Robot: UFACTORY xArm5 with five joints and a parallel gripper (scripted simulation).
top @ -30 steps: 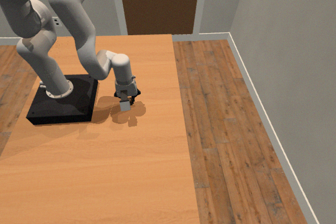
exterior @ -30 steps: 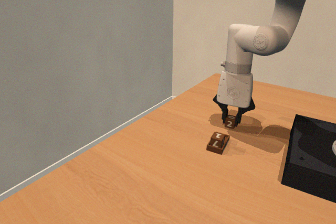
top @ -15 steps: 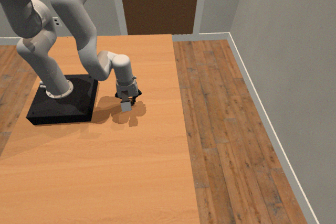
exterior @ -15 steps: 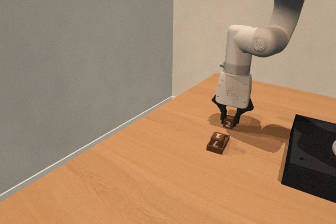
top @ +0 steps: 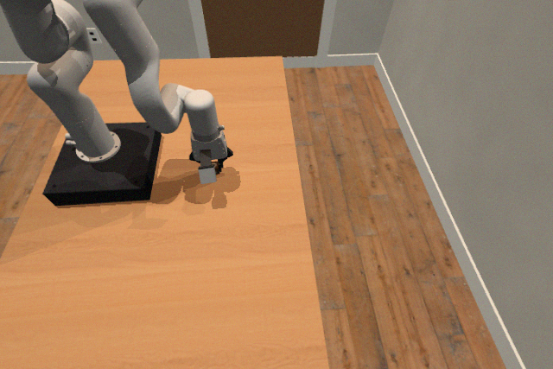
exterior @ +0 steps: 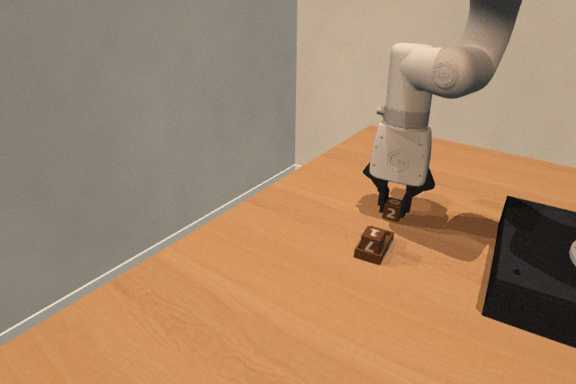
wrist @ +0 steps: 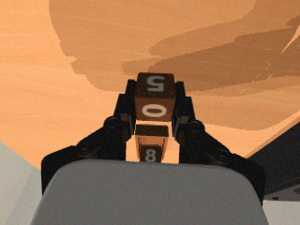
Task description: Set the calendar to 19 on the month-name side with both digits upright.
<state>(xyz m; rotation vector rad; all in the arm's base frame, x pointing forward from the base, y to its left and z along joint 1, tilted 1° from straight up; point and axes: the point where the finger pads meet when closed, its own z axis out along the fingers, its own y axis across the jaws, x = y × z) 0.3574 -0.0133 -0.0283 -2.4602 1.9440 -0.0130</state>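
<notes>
Right now my hand is 10 mm above the brown date cube. From my hand the other things lie so: tray (110 mm to the left, 30 mm below, 30 mm behind).
</notes>
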